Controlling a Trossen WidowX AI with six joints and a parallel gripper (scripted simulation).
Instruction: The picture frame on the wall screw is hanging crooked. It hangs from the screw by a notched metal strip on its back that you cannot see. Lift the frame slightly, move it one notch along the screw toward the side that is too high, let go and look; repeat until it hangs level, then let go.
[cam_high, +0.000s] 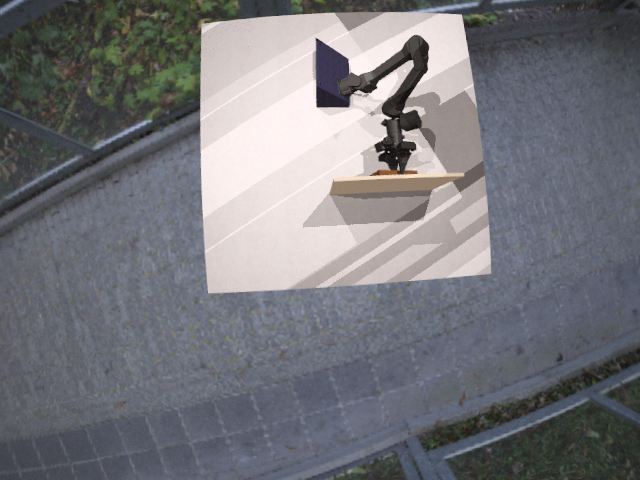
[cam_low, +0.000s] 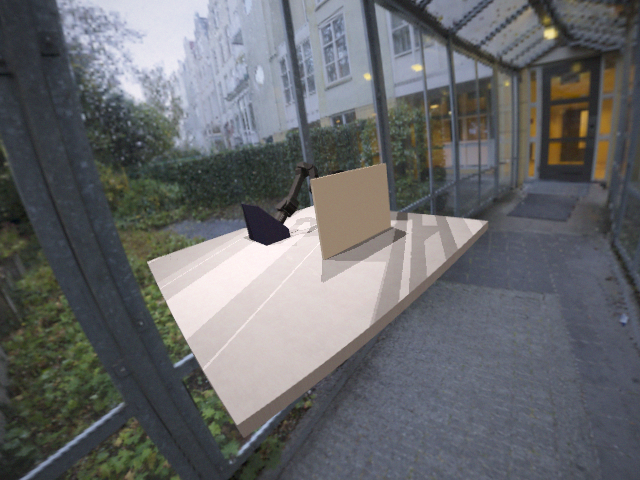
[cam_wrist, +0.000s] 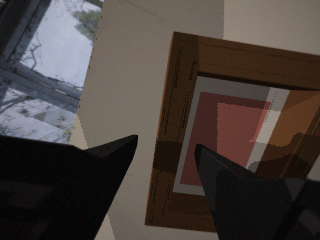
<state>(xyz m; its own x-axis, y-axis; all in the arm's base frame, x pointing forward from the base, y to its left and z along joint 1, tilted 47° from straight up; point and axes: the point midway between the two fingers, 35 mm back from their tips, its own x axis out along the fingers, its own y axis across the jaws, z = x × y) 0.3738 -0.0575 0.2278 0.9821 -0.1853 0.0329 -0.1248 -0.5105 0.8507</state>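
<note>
The picture frame is 50 mm below my gripper tip, 20 mm to the right of it and 10 mm ahead of it. Round my gripper tip: beige wall panel (60 mm below, 20 mm to the right, 20 mm ahead).
</note>
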